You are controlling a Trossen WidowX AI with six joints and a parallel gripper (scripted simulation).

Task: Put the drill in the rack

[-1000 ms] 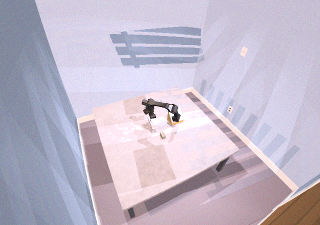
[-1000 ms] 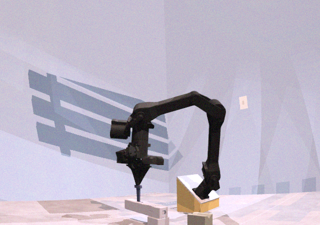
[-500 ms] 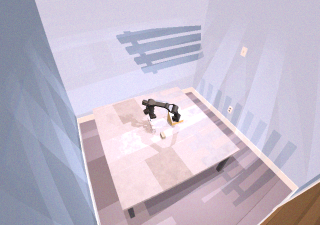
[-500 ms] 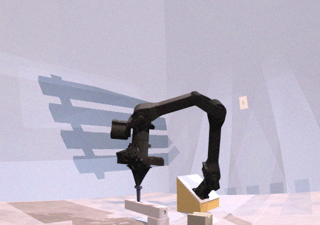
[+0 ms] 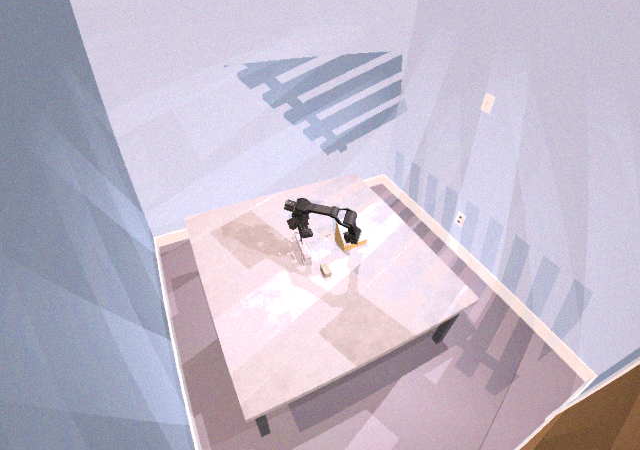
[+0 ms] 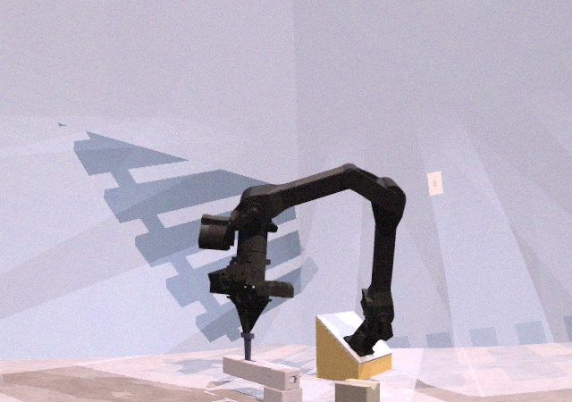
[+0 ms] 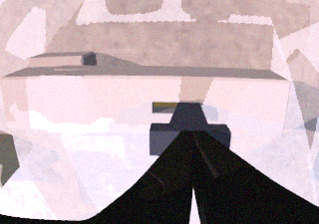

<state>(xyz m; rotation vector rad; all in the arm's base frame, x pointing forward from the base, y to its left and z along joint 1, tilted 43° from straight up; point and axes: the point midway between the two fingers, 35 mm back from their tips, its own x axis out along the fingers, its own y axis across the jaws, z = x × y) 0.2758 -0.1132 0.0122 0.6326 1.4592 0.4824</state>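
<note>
The dark blue part lies 30 mm below my gripper tip. The rest, counted from my gripper tip: drill 80 mm below, 50 mm to the left.
</note>
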